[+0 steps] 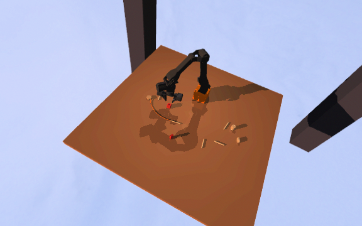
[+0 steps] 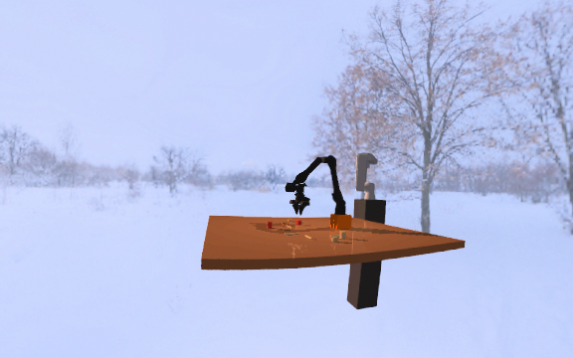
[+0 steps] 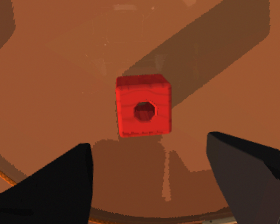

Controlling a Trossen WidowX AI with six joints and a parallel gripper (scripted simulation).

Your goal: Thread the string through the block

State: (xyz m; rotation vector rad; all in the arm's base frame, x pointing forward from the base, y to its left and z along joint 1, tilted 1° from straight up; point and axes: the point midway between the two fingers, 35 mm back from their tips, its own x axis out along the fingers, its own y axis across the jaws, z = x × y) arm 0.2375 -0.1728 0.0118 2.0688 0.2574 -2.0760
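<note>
The red block is 50 mm below my gripper tip. Round my gripper tip: thin wooden stick 100 mm ahead, 100 mm to the left, 60 mm below; then red object 230 mm ahead, 160 mm to the left, 50 mm below; then round wooden button 10 mm ahead, 180 mm to the right, 60 mm below.
</note>
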